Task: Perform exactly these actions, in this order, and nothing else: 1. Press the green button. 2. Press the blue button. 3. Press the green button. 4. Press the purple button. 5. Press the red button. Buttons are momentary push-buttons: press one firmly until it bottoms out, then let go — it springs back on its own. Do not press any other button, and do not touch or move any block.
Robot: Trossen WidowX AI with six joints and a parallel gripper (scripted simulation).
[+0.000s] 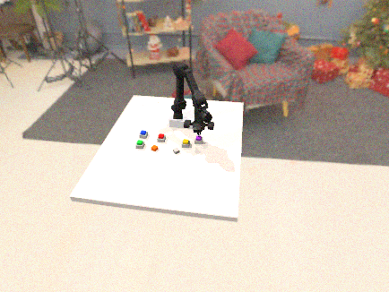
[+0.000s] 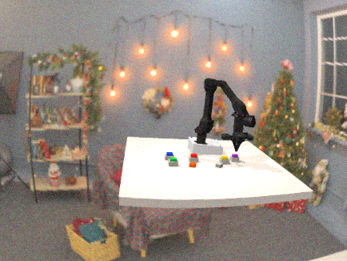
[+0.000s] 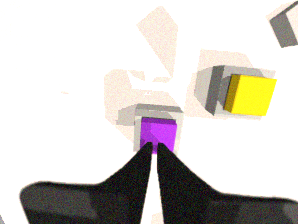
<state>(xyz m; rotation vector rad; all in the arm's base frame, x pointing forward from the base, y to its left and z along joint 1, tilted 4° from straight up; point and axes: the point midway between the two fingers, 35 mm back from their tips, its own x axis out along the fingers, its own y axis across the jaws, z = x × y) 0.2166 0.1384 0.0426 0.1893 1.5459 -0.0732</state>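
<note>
The purple button lies 2 cm below my gripper tip. Also, from my gripper tip: yellow button: 3 cm ahead, 9 cm to the right, 2 cm below; grey block: 9 cm ahead, 14 cm to the right, 5 cm below; red button: 3 cm behind, 25 cm to the right, 2 cm below.
</note>
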